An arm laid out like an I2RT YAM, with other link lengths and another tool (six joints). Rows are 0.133 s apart.
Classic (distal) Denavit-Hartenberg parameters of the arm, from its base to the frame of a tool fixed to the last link. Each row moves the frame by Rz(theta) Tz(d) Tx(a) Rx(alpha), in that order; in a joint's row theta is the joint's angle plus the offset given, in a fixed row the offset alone. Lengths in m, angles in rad.
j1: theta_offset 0  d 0.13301  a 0.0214  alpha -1.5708
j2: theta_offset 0  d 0  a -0.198  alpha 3.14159
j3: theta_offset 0.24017  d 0  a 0.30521  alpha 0
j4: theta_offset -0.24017  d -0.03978  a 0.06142  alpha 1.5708
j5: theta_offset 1.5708  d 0.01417  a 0  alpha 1.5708
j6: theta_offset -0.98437  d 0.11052  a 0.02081  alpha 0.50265
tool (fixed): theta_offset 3.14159  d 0.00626  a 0  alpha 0
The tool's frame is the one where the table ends.
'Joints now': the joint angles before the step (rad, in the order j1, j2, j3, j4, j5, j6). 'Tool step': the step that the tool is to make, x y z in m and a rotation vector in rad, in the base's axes. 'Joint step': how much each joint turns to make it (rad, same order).
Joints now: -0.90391, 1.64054, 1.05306, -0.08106, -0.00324, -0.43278
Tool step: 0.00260, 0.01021, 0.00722, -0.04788, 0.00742, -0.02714
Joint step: 0.03699, -0.04386, -0.03700, 0.02519, 0.07284, 0.01029
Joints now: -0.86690, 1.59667, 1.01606, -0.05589, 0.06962, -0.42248
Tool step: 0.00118, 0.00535, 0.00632, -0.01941, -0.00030, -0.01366
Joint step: 0.01831, -0.02631, -0.01256, 0.00037, 0.03318, 0.00877
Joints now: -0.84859, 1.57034, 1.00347, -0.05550, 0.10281, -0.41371
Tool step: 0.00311, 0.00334, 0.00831, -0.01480, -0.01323, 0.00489
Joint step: 0.01144, -0.01868, 0.00000, 0.00077, 0.00534, 0.00381
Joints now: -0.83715, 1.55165, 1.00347, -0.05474, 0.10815, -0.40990
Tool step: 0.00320, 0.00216, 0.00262, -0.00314, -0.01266, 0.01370
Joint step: 0.00572, -0.00381, 0.00000, 0.00686, -0.01069, 0.00153
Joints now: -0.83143, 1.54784, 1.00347, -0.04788, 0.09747, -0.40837
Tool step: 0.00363, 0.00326, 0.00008, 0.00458, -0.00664, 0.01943
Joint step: 0.00687, 0.00003, 0.00003, 0.00115, -0.01488, -0.00037
